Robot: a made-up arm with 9 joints. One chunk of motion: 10 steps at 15 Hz.
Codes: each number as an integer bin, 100 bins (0 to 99) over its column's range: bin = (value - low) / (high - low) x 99, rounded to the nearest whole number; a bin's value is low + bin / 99 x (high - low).
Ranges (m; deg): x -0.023..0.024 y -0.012..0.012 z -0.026..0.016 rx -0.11..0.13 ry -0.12..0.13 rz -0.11..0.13
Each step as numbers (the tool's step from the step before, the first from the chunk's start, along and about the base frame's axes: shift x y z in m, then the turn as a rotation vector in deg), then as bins.
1 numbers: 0.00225 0.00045 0.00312 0.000 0.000 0.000
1 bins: 53 51 69 45 48 45
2 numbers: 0.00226 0.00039 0.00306 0.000 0.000 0.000
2 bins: 53 51 68 45 48 45
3 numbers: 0.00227 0.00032 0.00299 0.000 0.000 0.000
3 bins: 53 51 68 45 48 45
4 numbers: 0.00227 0.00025 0.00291 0.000 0.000 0.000
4 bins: 53 51 68 45 48 45
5 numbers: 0.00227 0.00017 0.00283 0.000 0.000 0.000
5 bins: 53 50 68 45 48 45
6 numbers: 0.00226 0.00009 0.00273 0.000 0.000 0.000
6 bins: 53 50 68 45 48 45
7 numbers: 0.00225 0.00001 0.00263 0.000 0.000 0.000
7 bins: 53 50 67 45 48 45
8 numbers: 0.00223 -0.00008 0.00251 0.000 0.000 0.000
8 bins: 53 49 67 45 48 45
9 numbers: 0.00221 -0.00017 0.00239 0.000 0.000 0.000
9 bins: 53 49 67 45 48 45
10 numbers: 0.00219 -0.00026 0.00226 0.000 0.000 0.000
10 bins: 53 48 67 45 48 45
